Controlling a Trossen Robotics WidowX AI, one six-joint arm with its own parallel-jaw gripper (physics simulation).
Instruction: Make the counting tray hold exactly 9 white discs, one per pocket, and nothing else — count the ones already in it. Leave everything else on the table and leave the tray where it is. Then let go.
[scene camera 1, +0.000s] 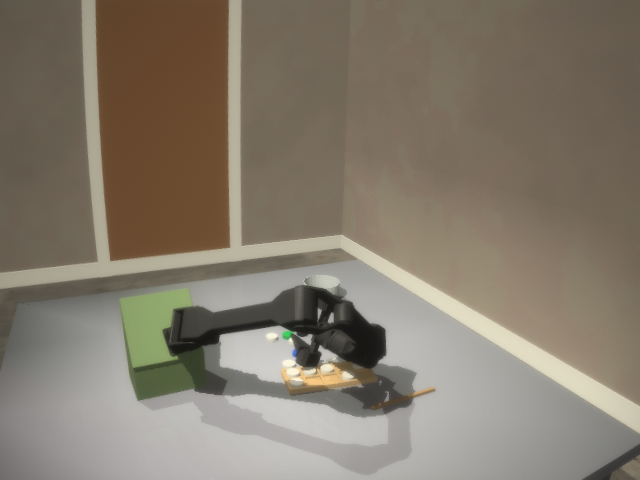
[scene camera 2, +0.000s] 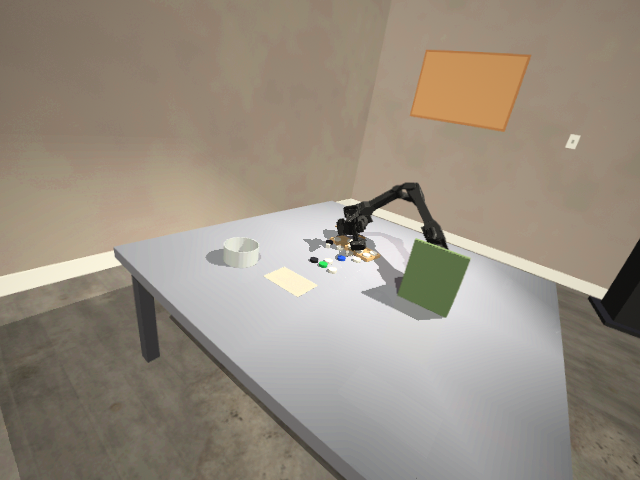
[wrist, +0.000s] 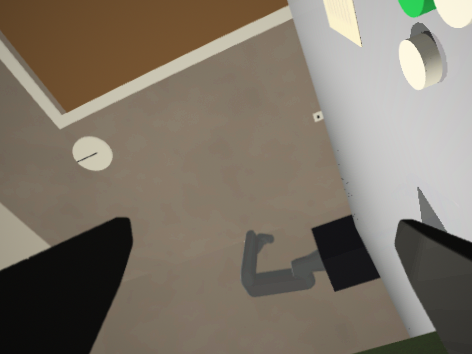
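Note:
The wooden counting tray (scene camera 1: 320, 388) (scene camera 2: 370, 256) lies on the grey table under the arm. Several white discs sit in its pockets, such as one white disc (scene camera 1: 327, 368) near the middle; the arm hides the far pockets. My gripper (scene camera 1: 308, 358) (scene camera 2: 356, 241) (wrist: 263, 231) is open and empty, low at the tray's left end. A loose white disc (scene camera 1: 271, 337) (scene camera 2: 332, 270) (wrist: 407, 61), a green disc (scene camera 1: 287, 335) (scene camera 2: 323, 264) (wrist: 407, 7) and a blue disc (scene camera 1: 294, 353) (scene camera 2: 341, 257) lie beside the tray. A black disc (scene camera 2: 313, 259) lies further out.
A green box (scene camera 1: 156, 333) (scene camera 2: 433, 277) stands at the arm's base. A white bowl (scene camera 1: 323, 284) (scene camera 2: 241, 252) and a cream card (scene camera 2: 290, 281) (wrist: 343, 19) lie beyond the discs. A thin wooden stick (scene camera 1: 404, 399) lies by the tray's other end.

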